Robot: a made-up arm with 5 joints.
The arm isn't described. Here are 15 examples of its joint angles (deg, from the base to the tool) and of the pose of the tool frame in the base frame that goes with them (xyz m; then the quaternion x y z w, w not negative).
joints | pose
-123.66 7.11 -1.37 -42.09 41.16 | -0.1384 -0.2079 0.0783 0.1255 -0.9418 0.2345 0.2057
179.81 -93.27 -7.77 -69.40 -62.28 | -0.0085 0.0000 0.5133 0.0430 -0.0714 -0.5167 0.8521
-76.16 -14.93 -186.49 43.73 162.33 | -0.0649 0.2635 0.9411 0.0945 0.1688 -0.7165 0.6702
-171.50 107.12 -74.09 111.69 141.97 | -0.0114 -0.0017 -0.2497 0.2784 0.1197 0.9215 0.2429
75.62 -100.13 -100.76 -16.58 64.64 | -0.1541 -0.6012 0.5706 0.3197 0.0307 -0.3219 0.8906
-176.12 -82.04 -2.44 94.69 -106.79 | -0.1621 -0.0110 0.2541 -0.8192 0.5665 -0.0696 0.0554
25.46 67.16 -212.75 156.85 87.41 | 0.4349 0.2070 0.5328 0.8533 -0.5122 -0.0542 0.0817
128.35 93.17 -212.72 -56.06 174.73 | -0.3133 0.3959 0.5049 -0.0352 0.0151 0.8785 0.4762
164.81 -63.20 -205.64 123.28 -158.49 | 0.5973 -0.1622 0.4333 0.2810 -0.0932 -0.9537 0.0527
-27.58 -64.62 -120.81 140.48 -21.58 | -0.2130 0.1113 0.7417 0.9228 -0.0484 0.3476 0.1590
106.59 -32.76 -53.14 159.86 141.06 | -0.0583 0.1956 0.4497 0.7630 -0.2367 0.3349 0.4997
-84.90 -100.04 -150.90 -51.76 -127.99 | -0.0636 0.7130 0.1507 -0.8162 -0.3223 -0.1357 0.4598
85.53 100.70 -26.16 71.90 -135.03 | -0.0141 -0.1804 -0.0364 0.1001 -0.2708 0.8695 0.4008
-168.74 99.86 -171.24 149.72 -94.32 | -0.5717 -0.1138 -0.0157 -0.6174 0.4688 -0.4188 0.4728
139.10 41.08 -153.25 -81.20 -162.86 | -0.3439 0.2979 0.6921 0.1018 -0.0565 0.9719 0.2045
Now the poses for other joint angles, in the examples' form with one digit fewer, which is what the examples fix.
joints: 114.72 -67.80 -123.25 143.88 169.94
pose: 0.119 -0.258 0.719 -0.812 0.425 0.317 0.245
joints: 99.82 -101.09 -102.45 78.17 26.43
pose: 0.083 -0.481 0.639 -0.368 -0.274 -0.402 0.793
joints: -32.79 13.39 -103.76 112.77 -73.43
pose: 0.444 -0.286 0.458 -0.920 -0.341 0.117 0.155
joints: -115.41 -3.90 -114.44 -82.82 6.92
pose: -0.097 -0.203 0.821 -0.089 0.161 0.574 0.798
